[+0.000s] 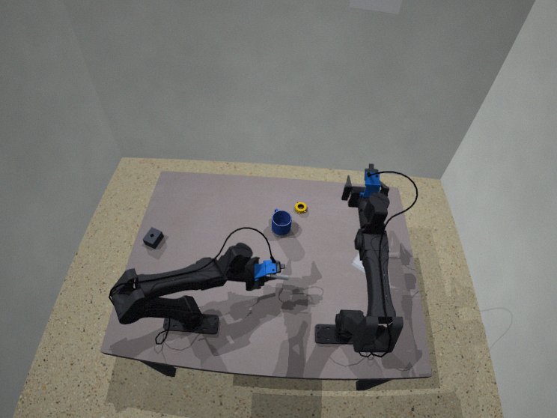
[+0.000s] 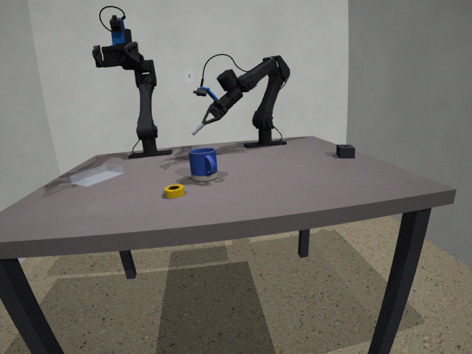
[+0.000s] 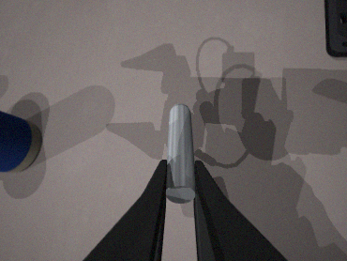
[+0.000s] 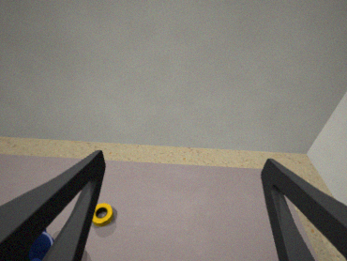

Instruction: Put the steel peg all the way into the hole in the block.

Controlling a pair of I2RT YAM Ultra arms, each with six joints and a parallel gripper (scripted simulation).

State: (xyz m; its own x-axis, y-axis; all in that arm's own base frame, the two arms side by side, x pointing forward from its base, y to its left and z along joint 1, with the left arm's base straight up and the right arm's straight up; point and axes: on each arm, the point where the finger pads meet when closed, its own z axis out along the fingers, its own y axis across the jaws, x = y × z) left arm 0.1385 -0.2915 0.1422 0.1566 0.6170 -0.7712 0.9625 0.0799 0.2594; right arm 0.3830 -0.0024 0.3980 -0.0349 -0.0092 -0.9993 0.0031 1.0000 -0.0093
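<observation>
My left hand is 10 mm short of the steel peg, 20 mm to the left of it and 20 mm above it. From my left hand the other things lie so: blue mug 290 mm ahead, 10 mm to the right, 100 mm below; clear tray 170 mm ahead, 390 mm to the right, 130 mm below; yellow ring 410 mm ahead, 100 mm to the right, 130 mm below.
</observation>
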